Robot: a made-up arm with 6 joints. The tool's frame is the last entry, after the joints. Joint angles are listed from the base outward. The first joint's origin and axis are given. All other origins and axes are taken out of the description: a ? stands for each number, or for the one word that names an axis. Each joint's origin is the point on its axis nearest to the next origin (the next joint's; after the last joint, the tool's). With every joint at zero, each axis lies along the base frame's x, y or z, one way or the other. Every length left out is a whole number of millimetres.
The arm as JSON. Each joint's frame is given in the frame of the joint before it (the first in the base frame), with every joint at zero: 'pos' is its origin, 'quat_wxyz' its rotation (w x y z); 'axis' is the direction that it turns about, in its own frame. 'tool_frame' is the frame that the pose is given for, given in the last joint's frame.
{
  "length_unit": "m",
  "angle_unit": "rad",
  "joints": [
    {
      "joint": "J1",
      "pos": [
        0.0,
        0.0,
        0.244
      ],
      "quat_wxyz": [
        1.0,
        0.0,
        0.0,
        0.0
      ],
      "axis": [
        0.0,
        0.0,
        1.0
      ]
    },
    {
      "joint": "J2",
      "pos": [
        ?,
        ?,
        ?
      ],
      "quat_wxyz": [
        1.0,
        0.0,
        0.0,
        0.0
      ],
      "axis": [
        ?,
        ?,
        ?
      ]
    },
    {
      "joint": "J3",
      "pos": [
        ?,
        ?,
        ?
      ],
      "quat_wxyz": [
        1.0,
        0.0,
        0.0,
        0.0
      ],
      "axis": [
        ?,
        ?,
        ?
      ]
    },
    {
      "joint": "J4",
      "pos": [
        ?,
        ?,
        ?
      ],
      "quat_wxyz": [
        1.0,
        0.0,
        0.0,
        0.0
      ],
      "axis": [
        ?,
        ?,
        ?
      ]
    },
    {
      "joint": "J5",
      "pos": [
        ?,
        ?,
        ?
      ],
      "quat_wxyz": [
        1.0,
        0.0,
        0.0,
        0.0
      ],
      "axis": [
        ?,
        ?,
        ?
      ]
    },
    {
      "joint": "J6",
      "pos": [
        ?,
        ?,
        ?
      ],
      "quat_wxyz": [
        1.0,
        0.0,
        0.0,
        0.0
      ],
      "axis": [
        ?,
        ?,
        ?
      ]
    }
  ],
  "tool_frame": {
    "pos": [
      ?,
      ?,
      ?
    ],
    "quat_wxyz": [
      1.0,
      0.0,
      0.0,
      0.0
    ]
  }
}
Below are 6 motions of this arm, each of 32 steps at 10 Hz.
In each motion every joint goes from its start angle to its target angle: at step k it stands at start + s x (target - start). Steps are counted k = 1, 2, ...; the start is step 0. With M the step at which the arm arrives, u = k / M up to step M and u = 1 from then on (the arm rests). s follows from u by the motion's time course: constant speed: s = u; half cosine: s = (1 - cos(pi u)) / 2; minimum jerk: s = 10 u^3 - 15 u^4 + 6 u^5.
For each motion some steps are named. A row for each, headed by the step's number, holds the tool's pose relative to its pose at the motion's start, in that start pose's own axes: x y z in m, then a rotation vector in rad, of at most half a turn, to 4 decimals.
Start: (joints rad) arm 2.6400 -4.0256 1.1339 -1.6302 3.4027 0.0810
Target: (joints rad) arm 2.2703 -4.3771 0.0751 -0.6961 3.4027 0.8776
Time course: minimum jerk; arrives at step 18
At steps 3, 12, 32:
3: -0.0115 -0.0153 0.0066 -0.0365 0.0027 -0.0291
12: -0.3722 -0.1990 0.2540 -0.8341 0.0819 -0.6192
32: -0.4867 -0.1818 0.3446 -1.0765 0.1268 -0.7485

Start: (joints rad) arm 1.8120 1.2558 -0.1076 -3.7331 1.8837 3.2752
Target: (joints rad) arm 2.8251 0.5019 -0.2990 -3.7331 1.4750 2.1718
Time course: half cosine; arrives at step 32
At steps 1, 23, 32:
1: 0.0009 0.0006 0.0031 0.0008 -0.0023 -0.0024
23: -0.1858 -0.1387 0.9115 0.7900 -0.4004 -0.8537
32: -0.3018 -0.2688 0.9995 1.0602 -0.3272 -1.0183

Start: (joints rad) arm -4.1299 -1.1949 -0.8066 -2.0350 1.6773 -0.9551
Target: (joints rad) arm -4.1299 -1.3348 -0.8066 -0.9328 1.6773 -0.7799
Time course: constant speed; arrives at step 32
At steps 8, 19, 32:
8: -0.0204 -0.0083 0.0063 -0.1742 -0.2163 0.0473
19: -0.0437 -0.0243 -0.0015 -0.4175 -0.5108 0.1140
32: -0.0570 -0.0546 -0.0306 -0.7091 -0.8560 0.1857

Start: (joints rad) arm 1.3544 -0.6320 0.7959 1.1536 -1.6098 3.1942
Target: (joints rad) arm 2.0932 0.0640 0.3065 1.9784 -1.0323 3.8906
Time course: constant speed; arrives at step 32
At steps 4, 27, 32:
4: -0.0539 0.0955 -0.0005 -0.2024 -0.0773 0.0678
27: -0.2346 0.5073 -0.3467 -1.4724 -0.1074 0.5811
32: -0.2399 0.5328 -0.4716 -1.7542 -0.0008 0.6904

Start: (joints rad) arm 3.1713 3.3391 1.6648 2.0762 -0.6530 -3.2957
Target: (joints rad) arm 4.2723 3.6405 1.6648 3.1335 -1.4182 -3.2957
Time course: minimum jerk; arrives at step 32
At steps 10, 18, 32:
10: 0.1018 0.0038 0.0796 -0.1685 0.3010 0.2306
18: 0.3628 0.0605 0.1723 -0.6242 0.9228 0.8590
32: 0.5630 0.1310 0.1642 -1.0910 1.2281 1.5122

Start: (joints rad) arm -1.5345 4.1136 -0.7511 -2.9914 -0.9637 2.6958
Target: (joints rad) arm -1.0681 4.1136 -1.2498 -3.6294 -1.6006 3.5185
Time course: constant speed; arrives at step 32
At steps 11, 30, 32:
11: 0.0263 -0.1439 -0.0776 0.3098 0.1431 0.1129
30: 0.0462 -0.3331 -0.2839 0.9901 0.1313 0.4592
32: 0.0469 -0.3466 -0.3092 1.0650 0.1042 0.5041

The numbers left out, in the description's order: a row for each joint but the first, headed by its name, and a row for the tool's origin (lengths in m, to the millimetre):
J2: xyz 0.0 0.021 0.0, axis 0.0 1.0 0.0
J3: xyz 0.0 0.0 0.763, axis 0.0 1.0 0.0
J4: xyz 0.0 0.0 0.354, axis 0.0 0.0 1.0
J5: xyz 0.0 0.0 0.0, axis 0.0 1.0 0.0
J6: xyz 0.0 0.0 0.145, axis 0.0 0.0 1.0
tool: xyz 0.0 0.0 0.0

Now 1 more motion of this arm.
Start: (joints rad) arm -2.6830 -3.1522 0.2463 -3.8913 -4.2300 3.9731
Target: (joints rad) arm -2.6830 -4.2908 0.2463 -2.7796 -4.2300 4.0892
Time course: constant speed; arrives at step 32
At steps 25, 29, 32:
25: -0.6462 -0.1260 0.6909 -0.2944 -1.0023 -0.5450
29: -0.7568 -0.0696 0.7757 -0.3669 -1.1855 -0.5641
32: -0.8368 -0.0161 0.8315 -0.4253 -1.3238 -0.5637

